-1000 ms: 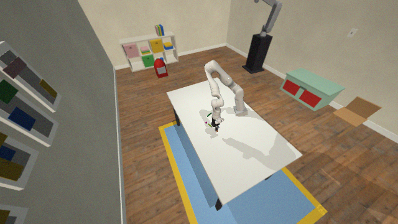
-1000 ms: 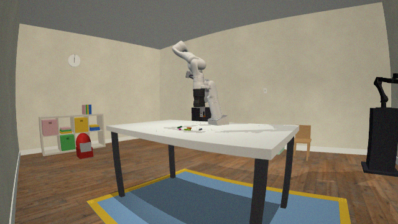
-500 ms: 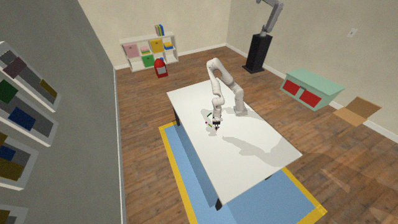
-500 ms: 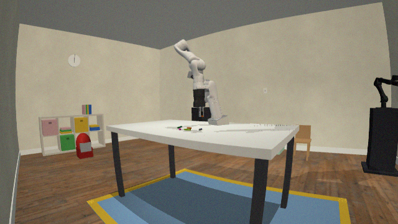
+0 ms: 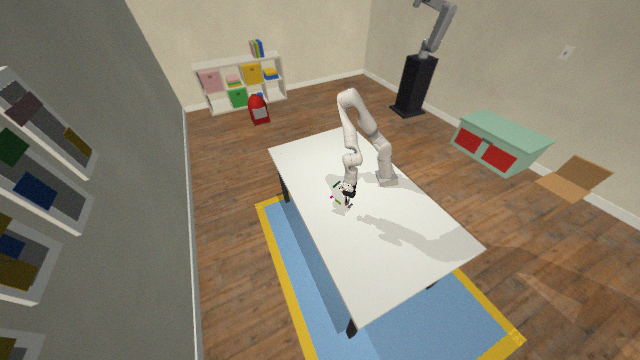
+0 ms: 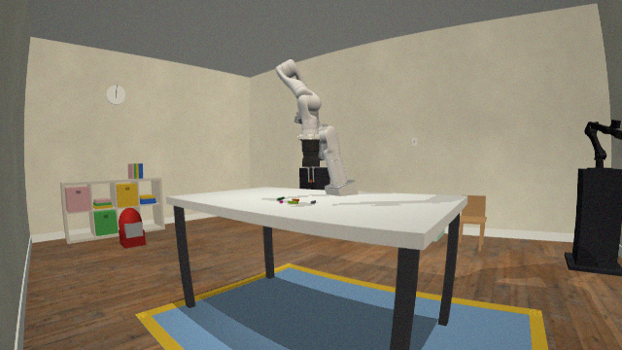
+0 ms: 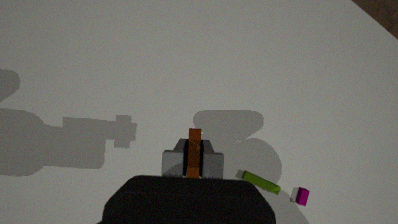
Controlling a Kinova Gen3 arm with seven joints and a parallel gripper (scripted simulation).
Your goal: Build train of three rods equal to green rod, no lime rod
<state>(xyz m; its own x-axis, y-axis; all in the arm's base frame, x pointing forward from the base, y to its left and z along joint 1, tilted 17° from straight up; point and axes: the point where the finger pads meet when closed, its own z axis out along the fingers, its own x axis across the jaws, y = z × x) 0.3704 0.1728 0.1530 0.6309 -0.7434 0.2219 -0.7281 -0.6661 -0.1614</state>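
The grey rod lies 40 mm behind my hand, 30 mm to the right of it and 110 mm below it. Also, from my hand: blue rod 60 mm behind, 40 mm to the right, 110 mm below; lime rod 20 mm ahead, 100 mm to the right, 110 mm below; magenta rod 40 mm ahead, 150 mm to the right, 110 mm below.
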